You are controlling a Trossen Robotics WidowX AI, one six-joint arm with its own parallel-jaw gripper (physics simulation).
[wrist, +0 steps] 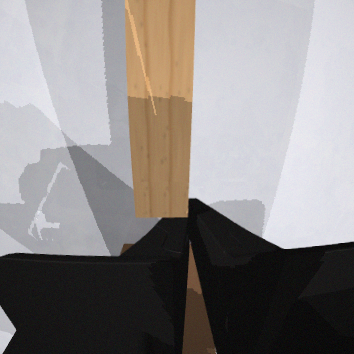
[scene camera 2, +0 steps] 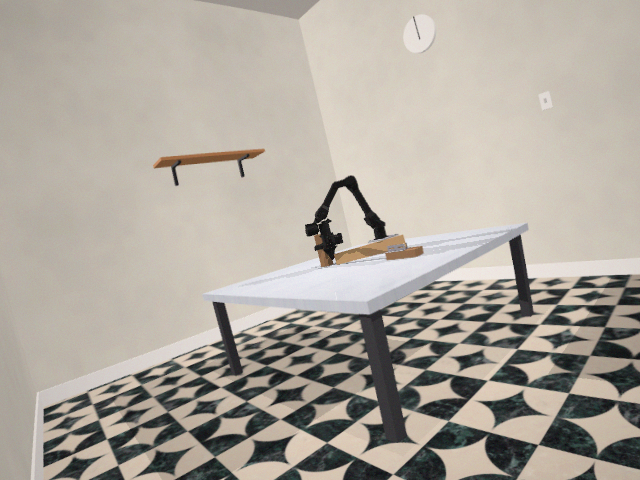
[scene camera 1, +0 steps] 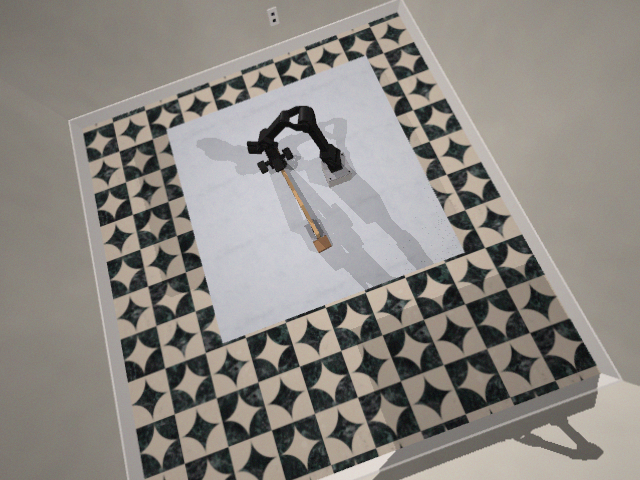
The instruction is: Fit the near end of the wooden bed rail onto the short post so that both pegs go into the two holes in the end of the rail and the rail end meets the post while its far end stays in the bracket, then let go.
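Where they show: gripper, fingertip midpoint: (wrist: pixel 187 206) (scene camera 2: pixel 333 259); arm's base, link origin: (scene camera 2: pixel 381 238) (scene camera 1: pixel 334 165).
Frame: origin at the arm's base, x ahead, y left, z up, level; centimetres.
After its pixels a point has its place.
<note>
The long wooden rail (scene camera 1: pixel 299 199) @(x 23.4, y 11.2, z 0.4 cm) (scene camera 2: pixel 369 249) @(x 24.5, y 12.9, z -2.1 cm) (wrist: pixel 160 125) @(x 26.8, y -8.1, z -1.7 cm) runs from the gripper to the bracket. Its far end is at the grey bracket (scene camera 2: pixel 397 248) @(x 22.1, y 29.5, z -3.0 cm) beside a brown wooden block (scene camera 1: pixel 322 243) @(x 19.9, y 36.0, z -4.5 cm) (scene camera 2: pixel 405 253) @(x 24.2, y 34.7, z -5.8 cm). The short brown post (scene camera 2: pixel 320 246) (wrist: pixel 196 310) @(x 29.5, y -16.0, z -2.4 cm) stands upright at the near end, partly hidden behind the gripper. My gripper (scene camera 2: pixel 331 257) @(x 28.5, y -11.8, z -4.9 cm) (wrist: pixel 187 206) @(x 28.5, y -11.8, z -4.9 cm) is shut and empty, with its fingertips low at the rail's near end, in front of the post. In scene camera 1 the gripper body covers the post. The pegs, the holes and the joint between rail and post are hidden by the fingers.
The white table (scene camera 1: pixel 248 258) @(x 59.8, y 29.5, z -8.0 cm) (scene camera 2: pixel 310 289) @(x 73.1, y 24.5, z -8.0 cm) carries the arm. The arm's base (scene camera 1: pixel 339 176) @(x -0.1, y 6.6, z 0.2 cm) is beside the rail and the arm arches over the table. Shadows cross the table top. A wall shelf (scene camera 2: pixel 209 158) hangs away from the table.
</note>
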